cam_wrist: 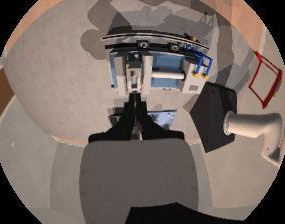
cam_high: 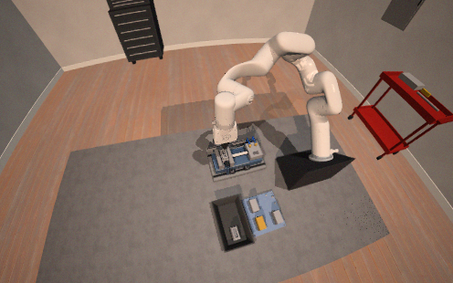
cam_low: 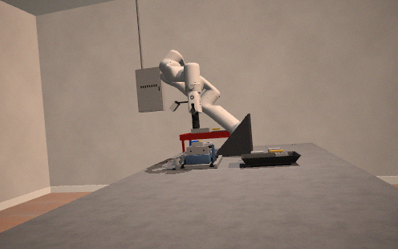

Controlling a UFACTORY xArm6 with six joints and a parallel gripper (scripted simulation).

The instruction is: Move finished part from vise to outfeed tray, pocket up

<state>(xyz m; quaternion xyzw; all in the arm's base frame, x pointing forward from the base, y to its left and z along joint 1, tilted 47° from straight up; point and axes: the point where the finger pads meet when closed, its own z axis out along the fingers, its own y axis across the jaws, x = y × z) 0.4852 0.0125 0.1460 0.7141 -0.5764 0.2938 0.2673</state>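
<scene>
My gripper is now 16 cm above the blue vise, 7 cm past it and 1 cm to the left of it. Also, from my hand: light blue pallet 30 cm to the left, 20 cm below, 17 cm behind; then brass block 35 cm to the left, 17 cm below, 13 cm behind.
</scene>
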